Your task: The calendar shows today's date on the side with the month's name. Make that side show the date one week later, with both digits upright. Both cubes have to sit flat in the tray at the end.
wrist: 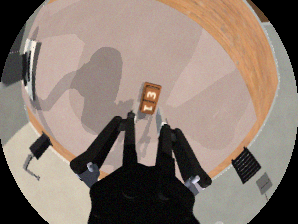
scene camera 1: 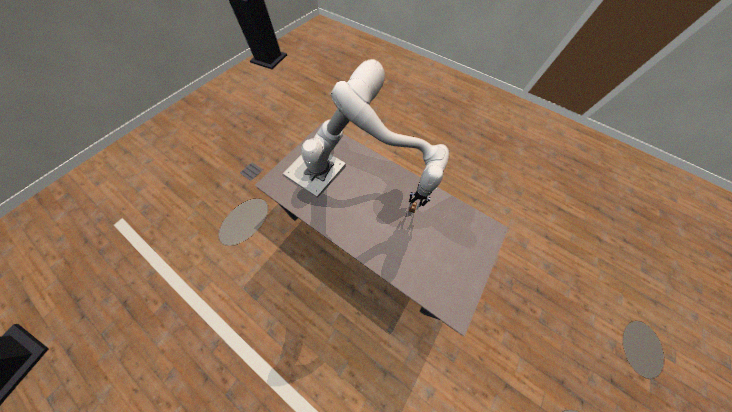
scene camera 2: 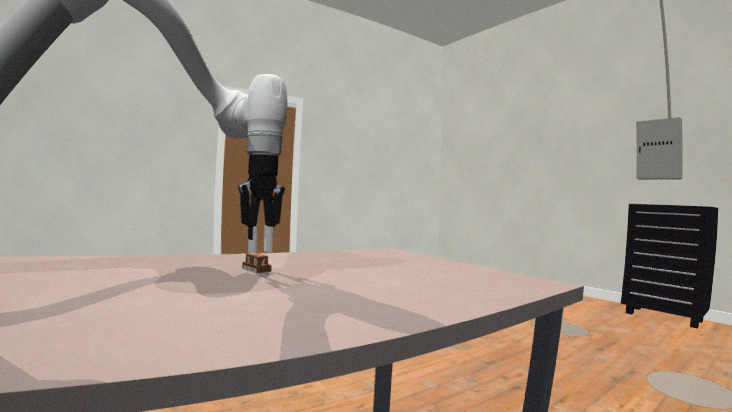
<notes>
I see my gripper (scene camera 2: 260, 252).
My gripper is seen too in the wrist view (wrist: 148, 109).
</notes>
